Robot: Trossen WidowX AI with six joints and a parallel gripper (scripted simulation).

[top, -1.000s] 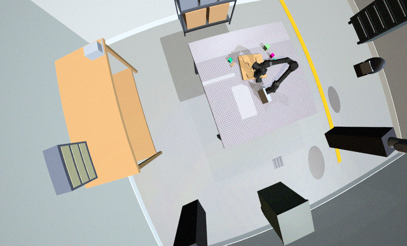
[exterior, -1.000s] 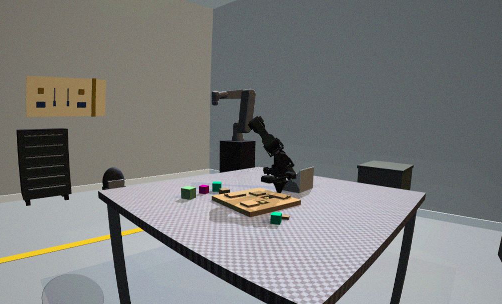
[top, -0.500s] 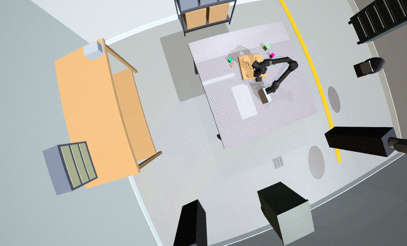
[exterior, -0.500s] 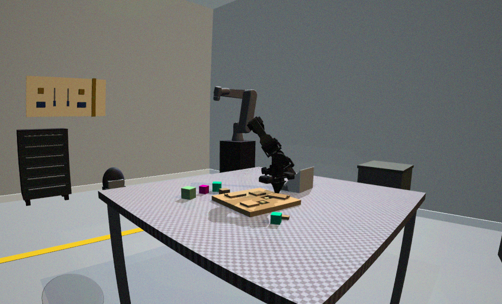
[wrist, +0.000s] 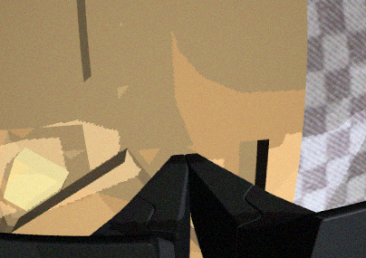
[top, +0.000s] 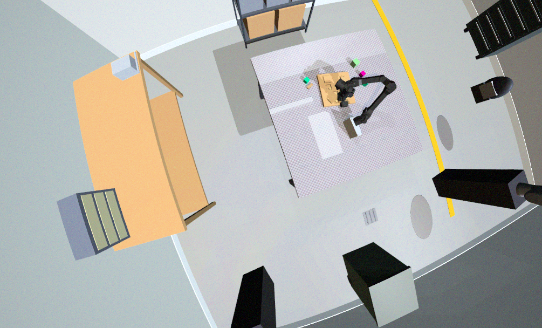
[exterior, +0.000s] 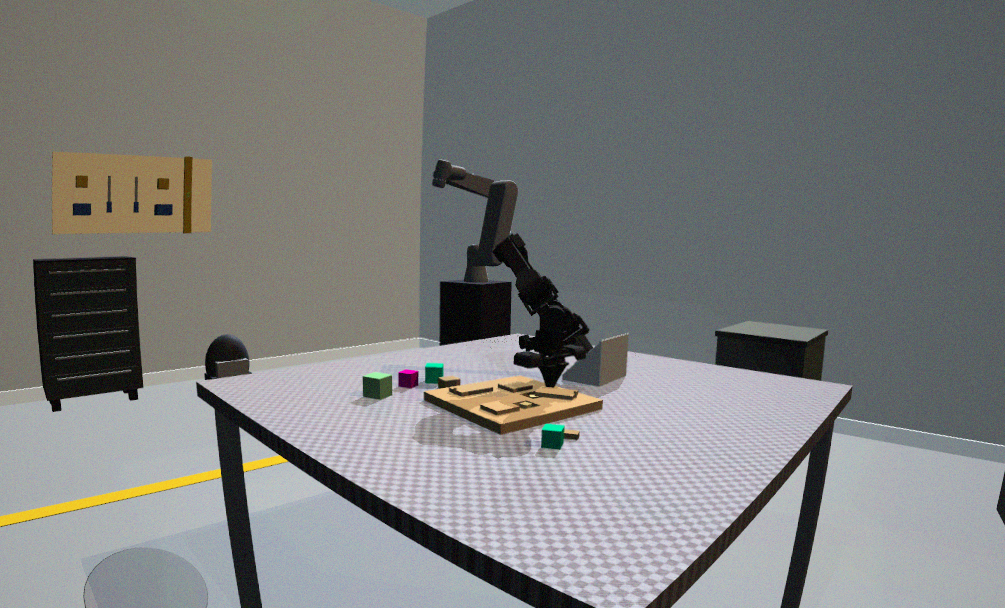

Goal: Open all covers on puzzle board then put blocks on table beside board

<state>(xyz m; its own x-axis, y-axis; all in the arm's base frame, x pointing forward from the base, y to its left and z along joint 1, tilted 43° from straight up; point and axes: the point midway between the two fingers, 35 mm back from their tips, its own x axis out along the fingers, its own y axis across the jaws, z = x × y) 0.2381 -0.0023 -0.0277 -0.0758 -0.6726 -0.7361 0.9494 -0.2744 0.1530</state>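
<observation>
Right now the puzzle board is 100 mm ahead of my gripper tip and 50 mm to the right of it. The rest, counted from my gripper tip: magenta block (120 mm ahead, 350 mm to the right); light green block (240 mm ahead, 340 mm to the right).
</observation>
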